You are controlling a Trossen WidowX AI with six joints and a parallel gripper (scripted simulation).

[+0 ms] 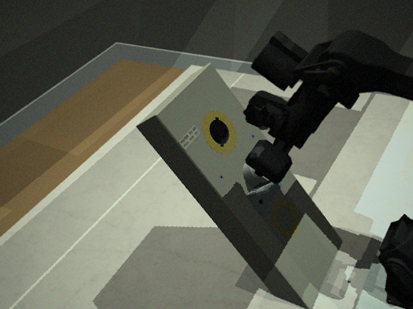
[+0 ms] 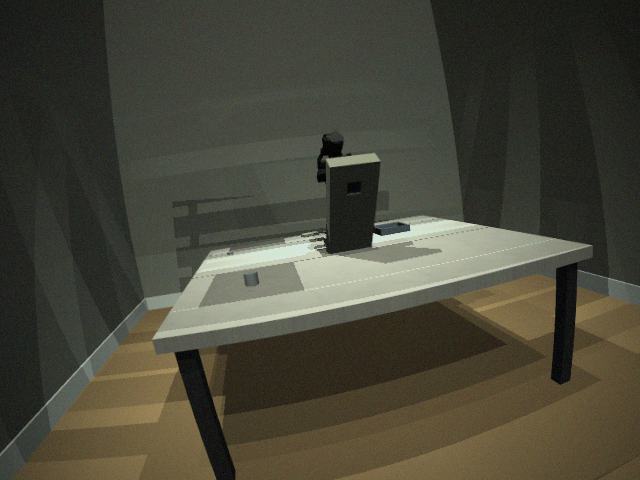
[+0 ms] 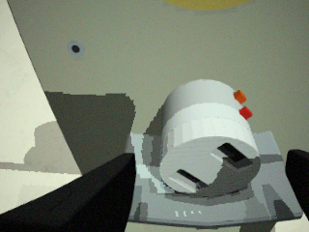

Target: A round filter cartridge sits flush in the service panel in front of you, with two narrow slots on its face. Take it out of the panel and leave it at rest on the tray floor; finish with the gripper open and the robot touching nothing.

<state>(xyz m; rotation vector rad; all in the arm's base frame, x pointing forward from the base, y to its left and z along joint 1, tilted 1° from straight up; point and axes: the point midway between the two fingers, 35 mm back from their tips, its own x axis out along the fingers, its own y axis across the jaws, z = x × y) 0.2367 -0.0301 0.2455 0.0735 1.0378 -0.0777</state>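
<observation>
Now: the round grey filter cartridge 1 cm ahead of my gripper tip and 2 cm below it. From my gripper tip the other things lie so: grey bracket: 5 cm below; then tray: 29 cm behind, 31 cm to the left, 23 cm below.
</observation>
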